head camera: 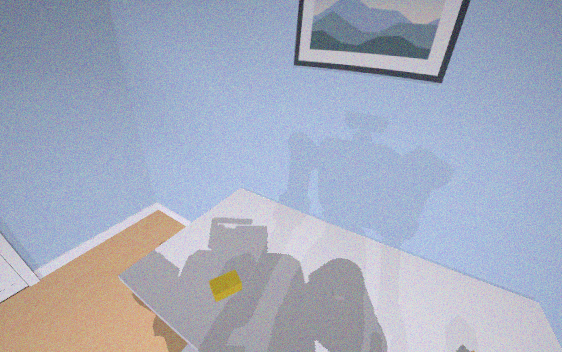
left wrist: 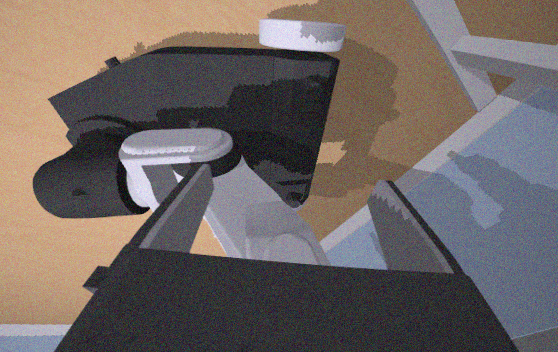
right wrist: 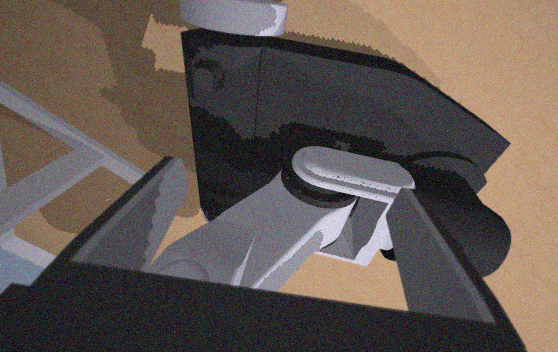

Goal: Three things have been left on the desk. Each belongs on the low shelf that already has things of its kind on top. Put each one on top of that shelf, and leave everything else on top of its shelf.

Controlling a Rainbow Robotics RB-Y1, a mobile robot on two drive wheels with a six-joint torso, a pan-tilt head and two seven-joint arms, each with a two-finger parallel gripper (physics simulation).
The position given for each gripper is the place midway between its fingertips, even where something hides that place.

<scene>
In view: the left gripper (left wrist: 292, 183), the right gripper (right wrist: 288, 187), a white desk (head camera: 288, 262) and a framed picture (head camera: 420, 47).
</scene>
